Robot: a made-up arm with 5 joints. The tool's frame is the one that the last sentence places.
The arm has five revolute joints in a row. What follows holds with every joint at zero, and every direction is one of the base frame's. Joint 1 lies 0.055 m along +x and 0.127 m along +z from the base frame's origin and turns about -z. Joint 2 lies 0.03 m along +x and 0.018 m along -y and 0.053 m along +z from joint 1 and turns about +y. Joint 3 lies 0.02 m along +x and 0.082 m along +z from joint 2 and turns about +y. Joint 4 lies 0.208 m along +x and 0.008 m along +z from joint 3 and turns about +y. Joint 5 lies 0.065 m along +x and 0.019 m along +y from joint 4 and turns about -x. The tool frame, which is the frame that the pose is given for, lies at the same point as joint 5; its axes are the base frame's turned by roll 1.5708, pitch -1.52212 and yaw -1.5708 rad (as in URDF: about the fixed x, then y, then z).
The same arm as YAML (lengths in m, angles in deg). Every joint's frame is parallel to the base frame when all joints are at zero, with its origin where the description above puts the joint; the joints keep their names.
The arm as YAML. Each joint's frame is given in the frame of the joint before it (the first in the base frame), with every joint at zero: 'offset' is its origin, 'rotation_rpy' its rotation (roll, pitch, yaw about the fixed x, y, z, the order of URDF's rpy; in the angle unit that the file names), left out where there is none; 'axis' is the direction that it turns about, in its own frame. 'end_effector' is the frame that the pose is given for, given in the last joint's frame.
length_unit: m
angle_unit: deg
chain:
  - id: joint 1
    offset: [0.055, 0.0, 0.127]
    axis: [0.0, 0.0, -1.0]
  - id: joint 2
    offset: [0.03, -0.018, 0.053]
    axis: [0.0, 1.0, 0.0]
  - id: joint 3
    offset: [0.02, 0.0, 0.082]
    axis: [0.0, 1.0, 0.0]
  - id: joint 4
    offset: [0.208, 0.0, 0.008]
    axis: [0.0, 1.0, 0.0]
  - id: joint 5
    offset: [0.065, 0.019, 0.0]
    axis: [-1.0, 0.0, 0.0]
end_effector:
  offset: [0.0, 0.0, 0.0]
  rotation_rpy: [90.0, -87.21, -90.0]

